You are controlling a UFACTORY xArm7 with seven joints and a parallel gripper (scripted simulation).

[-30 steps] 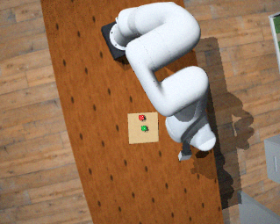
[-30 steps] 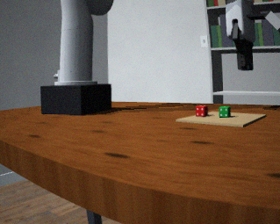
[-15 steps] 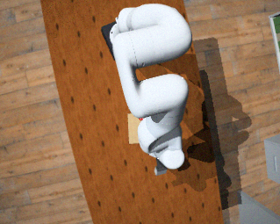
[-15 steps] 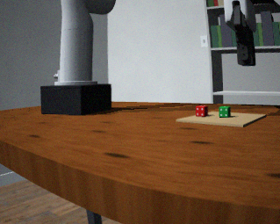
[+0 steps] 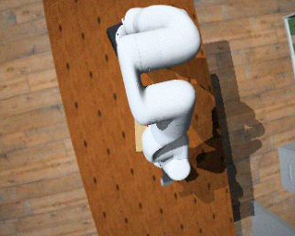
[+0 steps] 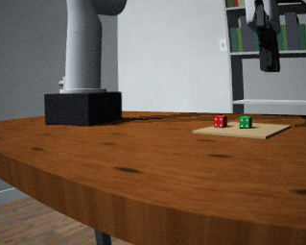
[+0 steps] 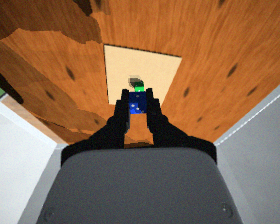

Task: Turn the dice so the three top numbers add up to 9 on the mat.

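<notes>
Right now my hand is 110 mm above the green die and 50 mm past it. The rest, counted from my hand: red die (110 mm below, 100 mm behind, 10 mm to the left); blue die (10 mm below); tan mat (120 mm below, 50 mm behind).
</notes>
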